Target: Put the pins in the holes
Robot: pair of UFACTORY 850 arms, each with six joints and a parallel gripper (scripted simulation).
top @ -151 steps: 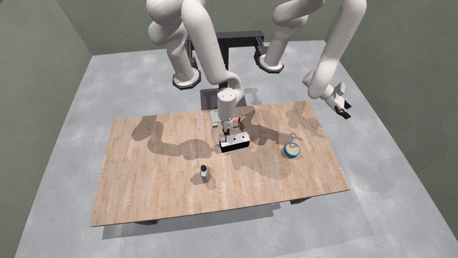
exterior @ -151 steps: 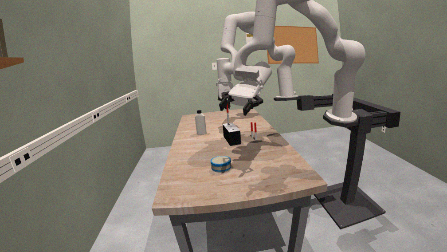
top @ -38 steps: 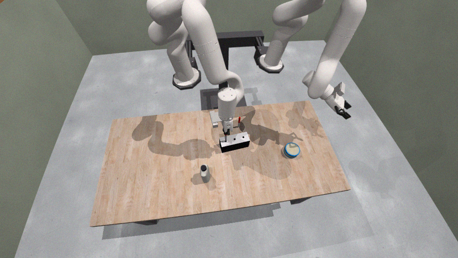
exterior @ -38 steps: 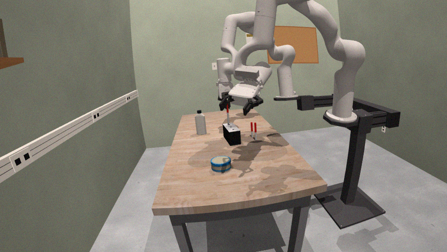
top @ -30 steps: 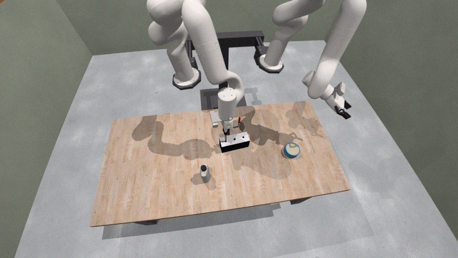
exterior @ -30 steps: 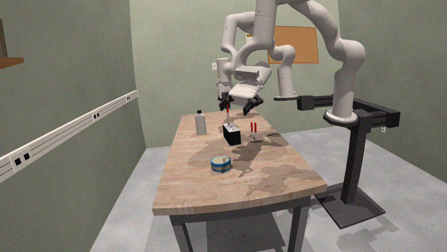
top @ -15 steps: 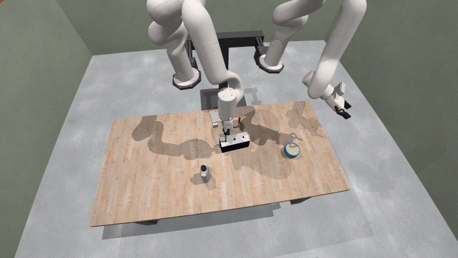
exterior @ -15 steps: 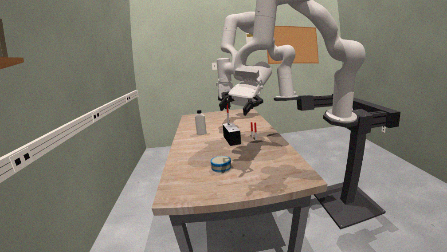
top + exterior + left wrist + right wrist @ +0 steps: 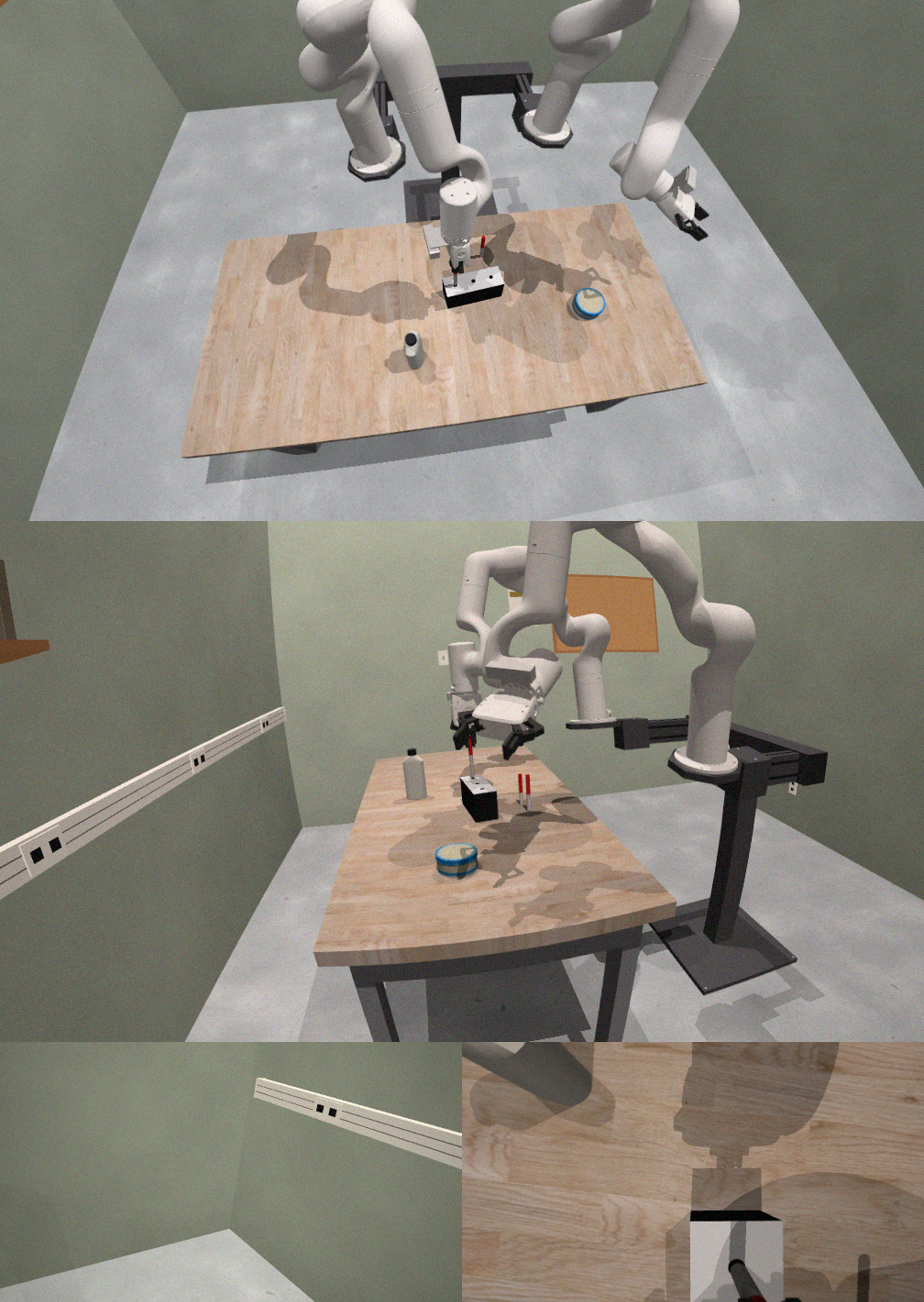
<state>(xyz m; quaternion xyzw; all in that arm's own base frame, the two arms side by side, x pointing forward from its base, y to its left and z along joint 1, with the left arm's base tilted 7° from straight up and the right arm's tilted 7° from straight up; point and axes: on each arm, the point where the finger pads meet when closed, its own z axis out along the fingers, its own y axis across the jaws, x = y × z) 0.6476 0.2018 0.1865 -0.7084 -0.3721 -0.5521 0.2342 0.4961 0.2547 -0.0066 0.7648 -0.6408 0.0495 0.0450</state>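
Observation:
My right gripper is now 6 cm to the right of the black block and 17 cm above it. Round my right hand: round blue-rimmed tin 15 cm ahead, 42 cm to the left, 19 cm below; then grey bottle 17 cm ahead, 17 cm to the right, 10 cm below.

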